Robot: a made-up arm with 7 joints. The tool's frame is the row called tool. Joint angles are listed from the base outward. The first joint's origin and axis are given. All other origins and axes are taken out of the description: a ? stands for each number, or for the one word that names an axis. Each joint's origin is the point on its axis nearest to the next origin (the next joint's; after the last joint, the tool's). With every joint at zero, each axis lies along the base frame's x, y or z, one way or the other. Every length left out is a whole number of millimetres.
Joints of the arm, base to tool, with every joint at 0 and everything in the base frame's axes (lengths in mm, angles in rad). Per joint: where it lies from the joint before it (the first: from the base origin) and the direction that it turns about. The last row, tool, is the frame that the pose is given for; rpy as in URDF.
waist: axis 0 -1 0 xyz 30 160 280
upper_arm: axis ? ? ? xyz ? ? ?
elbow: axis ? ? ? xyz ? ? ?
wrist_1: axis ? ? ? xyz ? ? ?
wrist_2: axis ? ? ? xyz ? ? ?
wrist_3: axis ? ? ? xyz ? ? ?
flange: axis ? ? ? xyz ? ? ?
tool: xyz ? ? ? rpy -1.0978 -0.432 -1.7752
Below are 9 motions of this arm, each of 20 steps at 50 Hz.
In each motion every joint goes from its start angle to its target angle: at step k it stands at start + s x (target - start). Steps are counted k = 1, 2, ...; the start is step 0. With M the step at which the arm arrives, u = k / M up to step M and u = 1 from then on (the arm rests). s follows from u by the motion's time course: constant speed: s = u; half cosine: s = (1 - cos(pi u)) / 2; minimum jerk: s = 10 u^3 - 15 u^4 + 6 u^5.
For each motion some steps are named. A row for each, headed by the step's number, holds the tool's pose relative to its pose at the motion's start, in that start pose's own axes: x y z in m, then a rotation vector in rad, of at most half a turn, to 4 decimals.
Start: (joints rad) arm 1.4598 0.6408 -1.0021 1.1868 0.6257 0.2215 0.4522
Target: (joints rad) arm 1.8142 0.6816 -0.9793 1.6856 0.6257 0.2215 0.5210
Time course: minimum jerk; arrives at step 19
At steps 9, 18, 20:
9: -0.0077 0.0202 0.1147 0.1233 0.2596 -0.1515
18: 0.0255 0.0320 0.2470 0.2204 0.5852 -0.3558
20: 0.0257 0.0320 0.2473 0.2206 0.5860 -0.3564

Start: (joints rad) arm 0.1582 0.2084 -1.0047 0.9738 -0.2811 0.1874 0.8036
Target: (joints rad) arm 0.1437 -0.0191 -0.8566 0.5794 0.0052 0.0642 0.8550
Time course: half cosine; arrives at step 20
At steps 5, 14, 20:
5: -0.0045 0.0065 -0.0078 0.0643 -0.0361 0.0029
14: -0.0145 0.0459 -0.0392 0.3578 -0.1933 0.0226
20: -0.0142 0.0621 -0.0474 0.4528 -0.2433 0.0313

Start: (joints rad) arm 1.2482 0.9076 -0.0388 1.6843 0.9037 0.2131 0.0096
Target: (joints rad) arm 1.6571 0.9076 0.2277 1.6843 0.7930 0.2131 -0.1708
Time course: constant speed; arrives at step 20
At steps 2, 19, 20:
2: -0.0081 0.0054 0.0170 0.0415 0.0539 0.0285
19: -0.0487 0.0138 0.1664 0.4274 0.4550 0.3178
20: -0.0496 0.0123 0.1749 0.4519 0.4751 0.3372

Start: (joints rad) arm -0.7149 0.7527 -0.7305 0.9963 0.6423 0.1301 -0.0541
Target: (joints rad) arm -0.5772 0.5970 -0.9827 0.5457 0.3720 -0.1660 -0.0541
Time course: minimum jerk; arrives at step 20
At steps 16, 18, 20:
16: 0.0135 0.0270 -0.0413 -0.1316 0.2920 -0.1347
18: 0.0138 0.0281 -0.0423 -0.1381 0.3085 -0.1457
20: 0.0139 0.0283 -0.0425 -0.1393 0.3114 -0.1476

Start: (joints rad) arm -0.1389 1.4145 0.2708 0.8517 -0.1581 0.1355 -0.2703
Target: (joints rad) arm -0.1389 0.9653 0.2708 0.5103 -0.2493 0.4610 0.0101
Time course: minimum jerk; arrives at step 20
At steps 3, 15, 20:
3: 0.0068 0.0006 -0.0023 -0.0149 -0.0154 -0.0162
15: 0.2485 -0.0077 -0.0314 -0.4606 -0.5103 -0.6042
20: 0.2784 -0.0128 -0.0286 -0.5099 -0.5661 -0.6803

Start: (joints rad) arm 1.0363 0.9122 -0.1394 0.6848 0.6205 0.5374 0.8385
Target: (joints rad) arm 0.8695 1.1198 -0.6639 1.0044 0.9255 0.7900 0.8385
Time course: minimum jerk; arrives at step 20
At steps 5, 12, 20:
5: 0.0018 0.0043 0.0018 -0.0492 -0.0206 -0.0152
12: 0.0132 0.0284 -0.0148 -0.3395 -0.1990 -0.0890
20: 0.0215 0.0348 -0.0413 -0.5053 -0.3417 -0.1135

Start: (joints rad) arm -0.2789 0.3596 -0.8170 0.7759 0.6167 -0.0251 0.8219
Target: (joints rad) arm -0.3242 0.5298 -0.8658 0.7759 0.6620 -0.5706 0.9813
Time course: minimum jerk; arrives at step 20
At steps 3, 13, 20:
3: 0.0008 -0.0025 -0.0001 0.0021 0.0101 -0.0054
13: 0.0251 -0.0688 0.0007 0.0285 0.2893 -0.1735
20: 0.0339 -0.0891 0.0025 0.0246 0.3768 -0.2336

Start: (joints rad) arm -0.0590 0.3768 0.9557 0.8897 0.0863 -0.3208 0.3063
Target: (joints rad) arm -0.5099 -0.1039 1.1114 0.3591 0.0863 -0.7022 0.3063
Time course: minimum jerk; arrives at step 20
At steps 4, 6, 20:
4: 0.0143 -0.0227 -0.0111 -0.0375 -0.0245 0.0097
6: 0.0411 -0.0659 -0.0273 -0.1068 -0.0675 0.0289
20: 0.2788 -0.4223 0.0460 -0.6913 -0.3470 0.2507

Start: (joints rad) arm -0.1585 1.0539 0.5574 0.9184 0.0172 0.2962 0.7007
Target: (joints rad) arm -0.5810 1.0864 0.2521 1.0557 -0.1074 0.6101 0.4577
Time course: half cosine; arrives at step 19
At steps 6, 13, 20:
6: 0.0105 0.0191 -0.0060 -0.1832 -0.0070 -0.0318
13: 0.0490 0.0623 -0.0368 -0.6216 0.0297 -0.1153
20: 0.0706 0.0762 -0.0558 -0.7979 0.0675 -0.1558

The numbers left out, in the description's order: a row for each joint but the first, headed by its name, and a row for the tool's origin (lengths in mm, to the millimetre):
upper_arm: axis 1 0 0, xyz 20 0 20
elbow: axis 0 0 1, xyz 0 20 -360
wrist_1: axis 0 -1 0, xyz 30 30 0
wrist_2: axis 0 0 1, xyz -10 0 -270
wrist_3: axis 0 1 0, xyz -20 20 0
flange: axis -1 0 0, xyz 10 0 10
tool: xyz 0 20 20

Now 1 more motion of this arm.
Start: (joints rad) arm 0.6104 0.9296 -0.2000 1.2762 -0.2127 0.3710 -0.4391
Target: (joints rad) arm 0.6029 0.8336 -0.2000 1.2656 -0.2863 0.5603 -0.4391
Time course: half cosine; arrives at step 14
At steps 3, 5, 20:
3: 0.0042 0.0016 0.0022 -0.0184 -0.0031 -0.0067
5: 0.0110 0.0042 0.0057 -0.0477 -0.0078 -0.0174
20: 0.0385 0.0147 0.0212 -0.1678 -0.0252 -0.0624

